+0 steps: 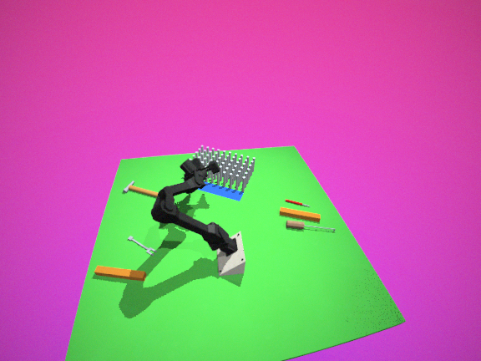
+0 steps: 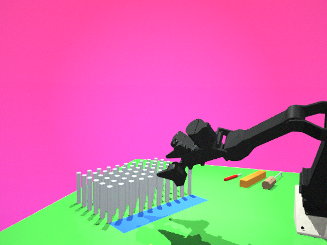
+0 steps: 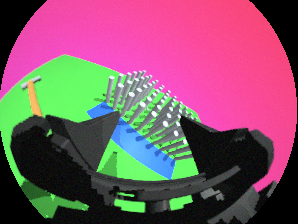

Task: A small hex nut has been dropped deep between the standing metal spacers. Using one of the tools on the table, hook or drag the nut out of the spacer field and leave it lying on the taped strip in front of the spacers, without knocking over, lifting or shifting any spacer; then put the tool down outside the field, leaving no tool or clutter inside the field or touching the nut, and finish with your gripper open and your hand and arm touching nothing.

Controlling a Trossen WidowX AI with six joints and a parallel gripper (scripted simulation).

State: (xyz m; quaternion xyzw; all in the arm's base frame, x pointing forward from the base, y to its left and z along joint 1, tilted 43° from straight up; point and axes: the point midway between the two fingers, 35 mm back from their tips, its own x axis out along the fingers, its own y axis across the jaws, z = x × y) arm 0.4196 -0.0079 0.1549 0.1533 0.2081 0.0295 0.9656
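My gripper tip is 370 mm past the hook tool, 550 mm to the left of it and 150 mm above it. The rest, counted from my gripper tip: wrench 360 mm behind, 330 mm to the left, 160 mm below; then blue taped strip 40 mm to the right, 160 mm below; then hex nut 170 mm ahead, 80 mm to the right, 160 mm below.
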